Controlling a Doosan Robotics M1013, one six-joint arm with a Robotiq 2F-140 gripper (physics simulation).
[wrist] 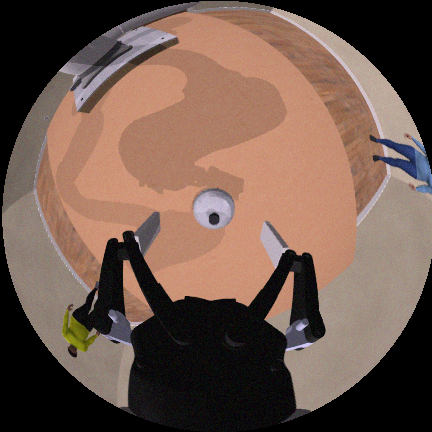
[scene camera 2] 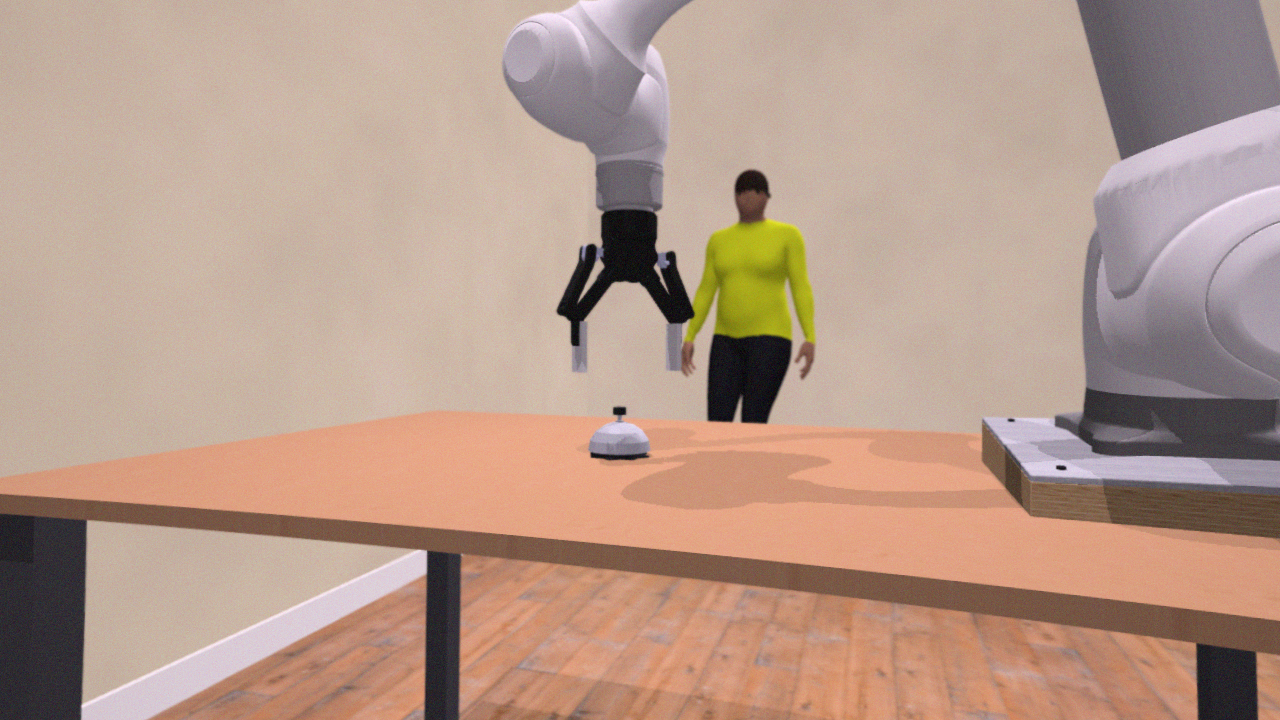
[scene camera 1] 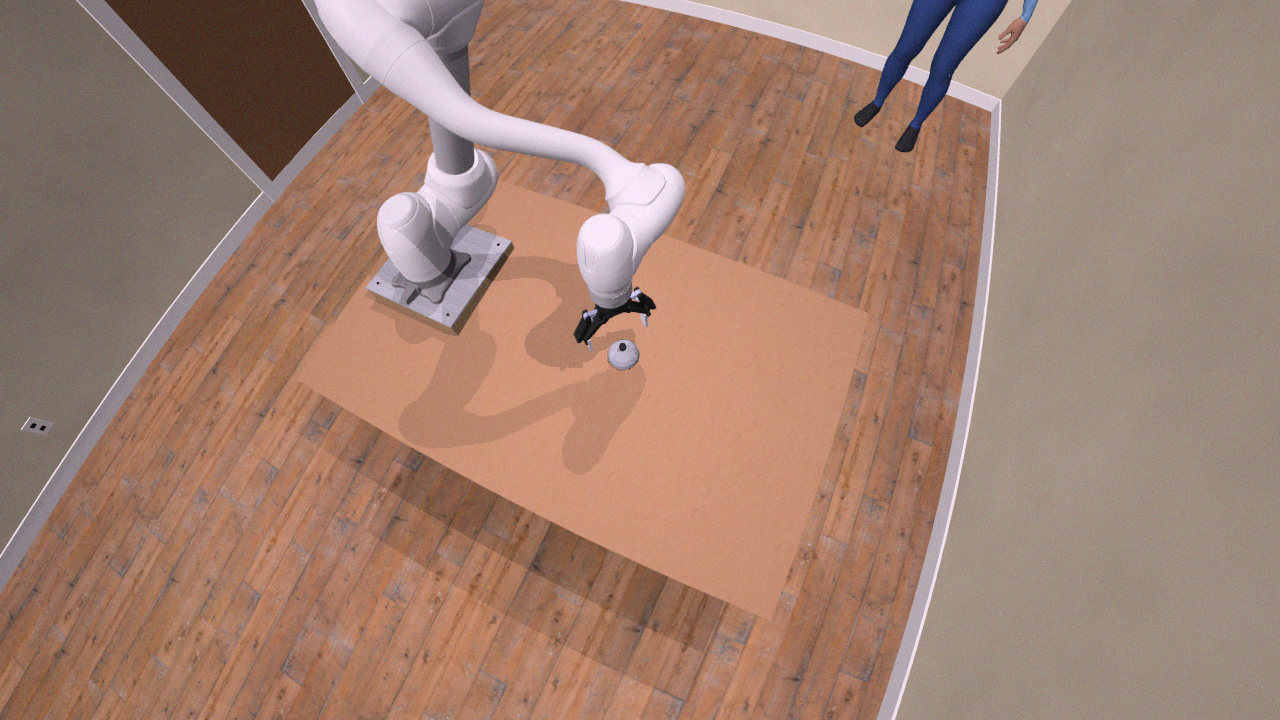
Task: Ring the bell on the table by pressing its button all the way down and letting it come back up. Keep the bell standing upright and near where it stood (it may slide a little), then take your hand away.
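Places are measured from the arm's base along level axes (x ahead, y left, z up), in millimetres.
Pixels of known places: gripper, fingertip midpoint: [wrist: 210, 225] [scene camera 2: 628, 371] [scene camera 1: 617, 334]; arm's base, origin of the base link: [scene camera 2: 1174, 440] [scene camera 1: 431, 271].
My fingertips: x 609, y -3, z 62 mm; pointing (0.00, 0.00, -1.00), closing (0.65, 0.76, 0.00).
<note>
Ahead of a thing's pixels: the offset from my fingertips to its top centre. Level surfaces: height alone.
A silver dome bell {dx +13, dy -4, dz -49 mm} [scene camera 1: 623, 358] [scene camera 2: 618, 441] [wrist: 212, 204] stands upright on the orange-brown table {dz -115 mm} [scene camera 1: 716, 420] [scene camera 2: 358, 483] [wrist: 310, 200]. Its black button {dx +13, dy -4, dz -49 mm} [scene camera 1: 622, 346] [scene camera 2: 619, 411] [wrist: 214, 218] sits raised on a short stem at the top. My gripper [scene camera 1: 618, 333] [scene camera 2: 626, 368] [wrist: 210, 225] is open and empty, pointing down. In the second scene view its fingertips are a little above the button, one on each side of it, and touch neither bell nor table.
The arm's base plate [scene camera 1: 483, 259] [scene camera 2: 1145, 501] [wrist: 165, 37] is fixed to the table. A person in blue [scene camera 1: 939, 62] [wrist: 412, 157] and a person in a yellow top [scene camera 2: 751, 277] [wrist: 77, 327] stand beyond the table. Arm shadows lie around the bell.
</note>
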